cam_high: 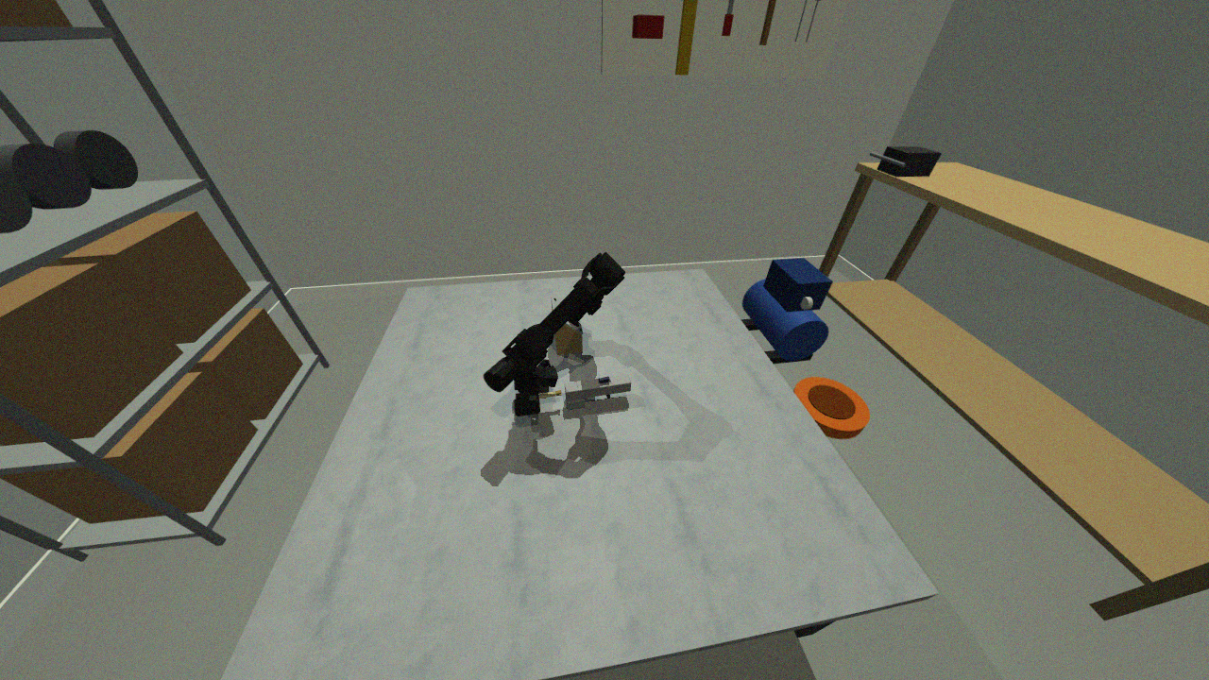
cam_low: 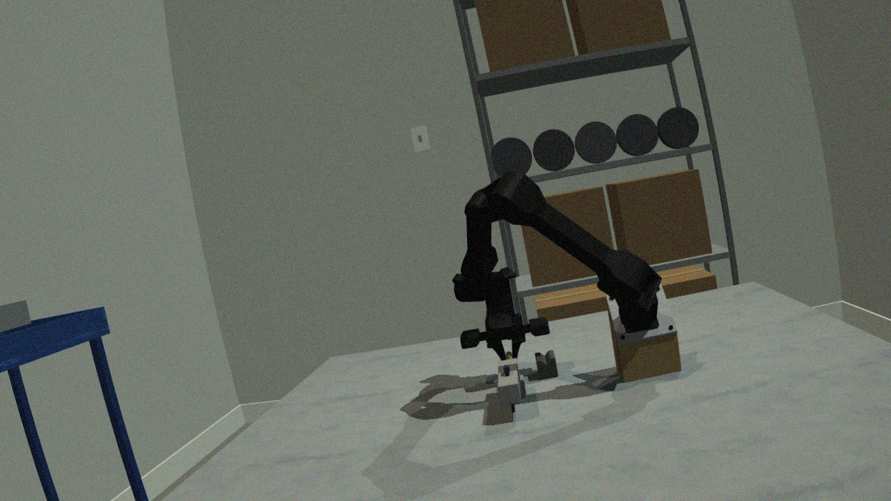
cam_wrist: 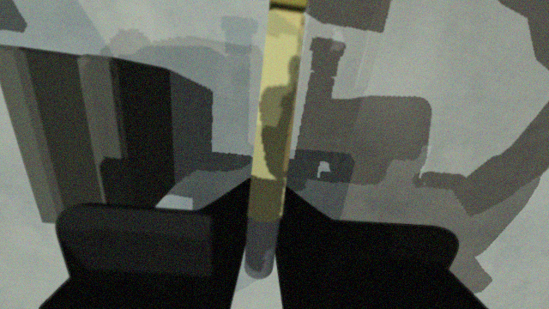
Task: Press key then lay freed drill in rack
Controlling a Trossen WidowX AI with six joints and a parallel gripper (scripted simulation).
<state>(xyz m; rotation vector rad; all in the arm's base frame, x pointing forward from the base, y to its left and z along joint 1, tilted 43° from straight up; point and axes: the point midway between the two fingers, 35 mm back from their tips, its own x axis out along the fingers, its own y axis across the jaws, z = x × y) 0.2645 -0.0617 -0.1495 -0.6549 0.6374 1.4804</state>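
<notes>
My gripper tip is now 4 cm to the right of the drill and 3 cm below it. The rest, counted from my gripper tip: rack: 8 cm behind, 2 cm to the left, 1 cm above; black key: 22 cm to the left, 4 cm above; grey fixture block: 19 cm to the left, 3 cm above.
</notes>
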